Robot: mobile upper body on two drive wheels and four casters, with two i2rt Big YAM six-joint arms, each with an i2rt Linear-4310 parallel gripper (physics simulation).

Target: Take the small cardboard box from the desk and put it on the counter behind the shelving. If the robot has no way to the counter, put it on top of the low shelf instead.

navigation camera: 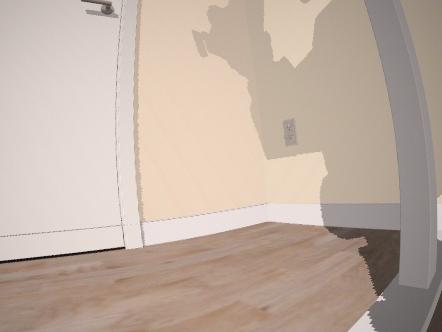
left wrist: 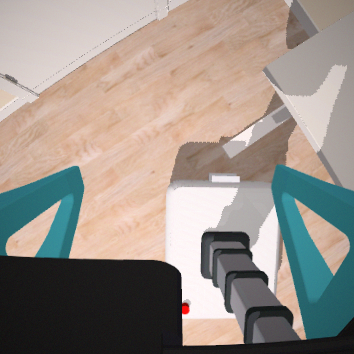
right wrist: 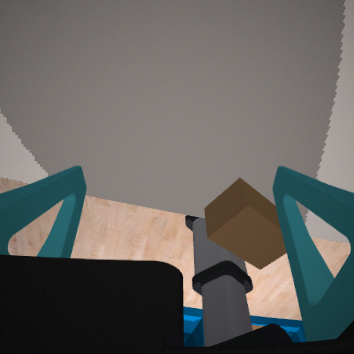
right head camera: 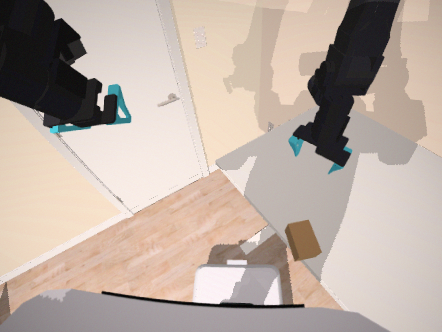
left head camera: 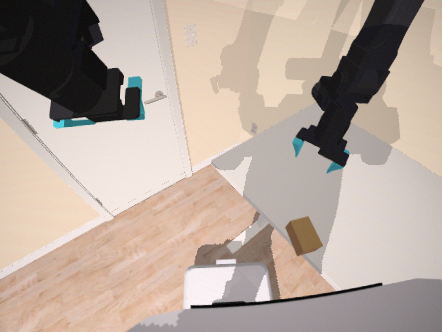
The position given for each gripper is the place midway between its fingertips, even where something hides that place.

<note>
In view: the left gripper (left head camera: 119, 118), the right gripper (right head camera: 312, 163), a small brown cardboard box (right head camera: 301, 238) and a desk (right head camera: 370, 218).
The small brown cardboard box is seen too in the right wrist view (right wrist: 240, 219) and in the left head camera view (left head camera: 304, 238). The left gripper also shows in the left wrist view (left wrist: 177, 175) and in the right head camera view (right head camera: 109, 122). The right gripper shows as well in the right wrist view (right wrist: 178, 176) and in the left head camera view (left head camera: 311, 163). The navigation camera view does not show the small brown cardboard box: it is out of frame. The left wrist view misses the small brown cardboard box: it is out of frame.
</note>
